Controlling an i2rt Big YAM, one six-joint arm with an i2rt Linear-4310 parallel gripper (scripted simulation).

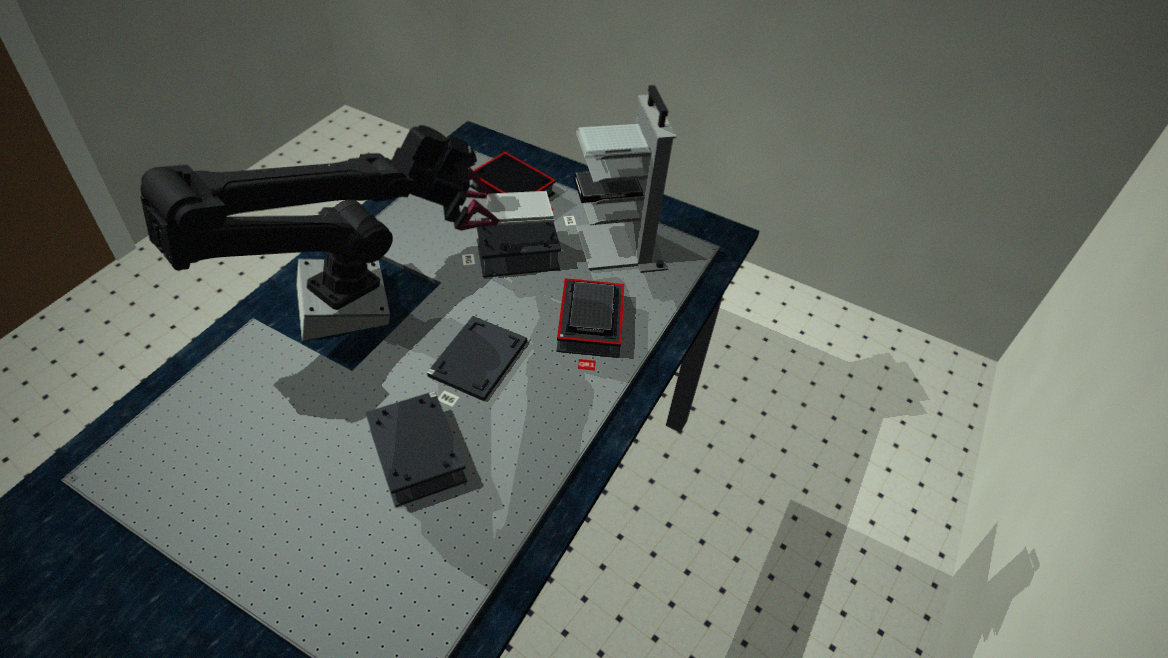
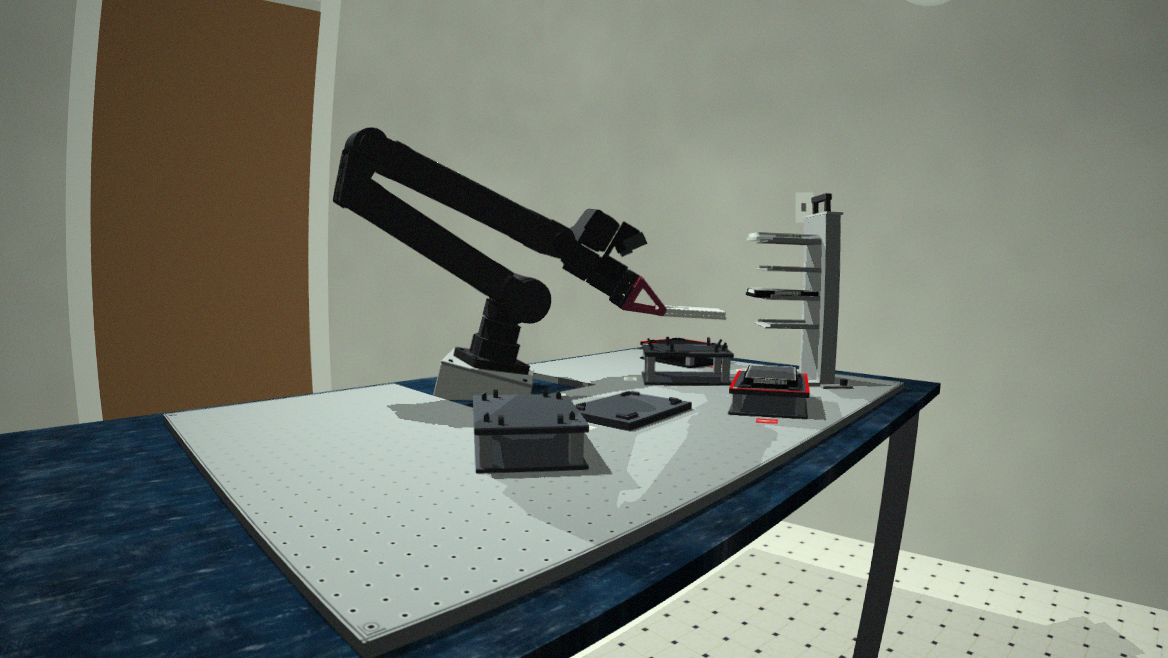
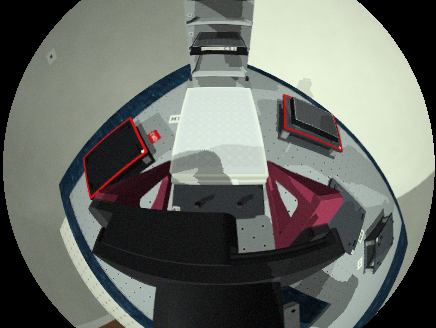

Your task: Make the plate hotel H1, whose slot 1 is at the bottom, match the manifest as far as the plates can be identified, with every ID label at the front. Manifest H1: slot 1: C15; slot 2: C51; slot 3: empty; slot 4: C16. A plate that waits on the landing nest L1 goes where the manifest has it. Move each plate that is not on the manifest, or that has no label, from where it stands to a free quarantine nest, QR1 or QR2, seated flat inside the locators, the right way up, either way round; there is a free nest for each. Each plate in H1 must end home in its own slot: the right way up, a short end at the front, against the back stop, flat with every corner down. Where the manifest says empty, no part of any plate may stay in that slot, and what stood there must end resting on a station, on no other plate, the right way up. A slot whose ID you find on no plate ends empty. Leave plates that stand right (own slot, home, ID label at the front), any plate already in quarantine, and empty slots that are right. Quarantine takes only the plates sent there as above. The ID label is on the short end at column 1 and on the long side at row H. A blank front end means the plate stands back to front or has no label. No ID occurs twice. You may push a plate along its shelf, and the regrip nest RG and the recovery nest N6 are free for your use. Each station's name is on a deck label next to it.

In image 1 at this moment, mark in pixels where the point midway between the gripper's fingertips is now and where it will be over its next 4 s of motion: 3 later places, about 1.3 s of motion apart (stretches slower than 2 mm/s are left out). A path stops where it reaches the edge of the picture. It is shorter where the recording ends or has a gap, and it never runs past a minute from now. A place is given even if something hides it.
My gripper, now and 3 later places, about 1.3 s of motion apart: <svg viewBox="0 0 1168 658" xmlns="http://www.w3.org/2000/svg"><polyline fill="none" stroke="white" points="495,209 495,215 495,223 495,229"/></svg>
